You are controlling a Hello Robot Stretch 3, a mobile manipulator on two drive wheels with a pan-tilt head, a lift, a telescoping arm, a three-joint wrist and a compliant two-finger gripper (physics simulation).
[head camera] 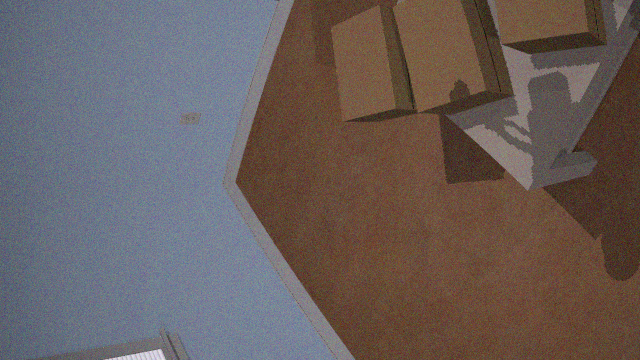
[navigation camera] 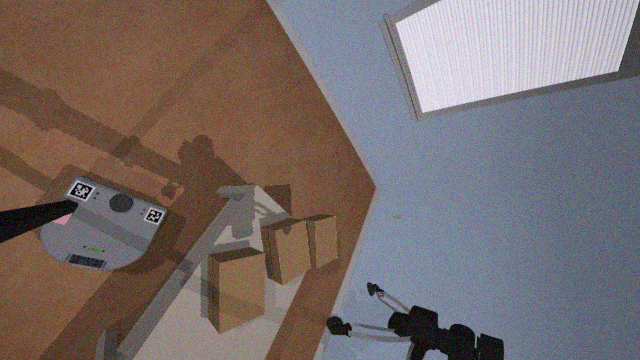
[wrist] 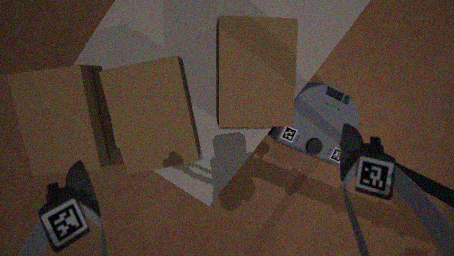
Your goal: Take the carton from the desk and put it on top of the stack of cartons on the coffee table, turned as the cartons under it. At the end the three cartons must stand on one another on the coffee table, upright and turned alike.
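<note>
Three brown cartons lie apart, unstacked, with broad plain faces toward the cameras. One carton lies on the pale table; a dark seam shows on its side. A second carton lies at the table's edge, also with a seam on a side. A third carton is close beside it, past the table edge; its support is hidden. My gripper is open and empty, above the cartons; the head view does not show it.
My grey base stands on the brown floor beside the table. Blue walls meet in a corner beyond the cartons. A window is in one wall. The desk does not show.
</note>
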